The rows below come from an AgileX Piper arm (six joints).
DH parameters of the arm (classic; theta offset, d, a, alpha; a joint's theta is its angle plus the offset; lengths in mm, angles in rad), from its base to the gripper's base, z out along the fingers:
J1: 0 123 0 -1.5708
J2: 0.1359 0 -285 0
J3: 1.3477 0 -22 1.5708
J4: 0 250.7 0 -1.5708
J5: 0 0 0 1.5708
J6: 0 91 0 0
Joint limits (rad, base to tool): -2.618..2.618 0..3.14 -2.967..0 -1.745..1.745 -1.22..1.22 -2.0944..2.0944
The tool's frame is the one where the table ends.
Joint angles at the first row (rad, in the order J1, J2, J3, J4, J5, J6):
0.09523, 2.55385, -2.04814, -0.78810, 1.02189, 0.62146
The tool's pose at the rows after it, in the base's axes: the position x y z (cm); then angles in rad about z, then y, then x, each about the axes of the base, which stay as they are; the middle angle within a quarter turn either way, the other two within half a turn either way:
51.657, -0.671, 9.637, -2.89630, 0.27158, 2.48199
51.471, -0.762, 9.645, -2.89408, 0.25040, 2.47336
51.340, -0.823, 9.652, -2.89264, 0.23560, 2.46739
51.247, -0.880, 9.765, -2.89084, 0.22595, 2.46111
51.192, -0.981, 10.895, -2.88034, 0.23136, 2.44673
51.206, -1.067, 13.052, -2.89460, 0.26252, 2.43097
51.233, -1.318, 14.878, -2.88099, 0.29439, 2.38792
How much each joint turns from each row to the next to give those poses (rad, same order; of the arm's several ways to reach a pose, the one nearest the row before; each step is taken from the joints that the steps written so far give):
0.00000, 0.00000, 0.00004, -0.00002, 0.02287, 0.00003
-0.00001, 0.00000, -0.00002, 0.00001, 0.02277, -0.00003
0.00001, -0.00001, 0.00003, -0.00001, 0.01588, 0.00003
-0.00001, -0.00187, -0.00006, -0.00176, 0.01256, -0.00004
0.00001, -0.02109, 0.00006, -0.00924, 0.01469, -0.00199
0.00000, -0.04093, -0.00002, -0.01325, 0.00423, -0.03875
0.00000, -0.03096, 0.00001, -0.04382, 0.00391, 0.00038

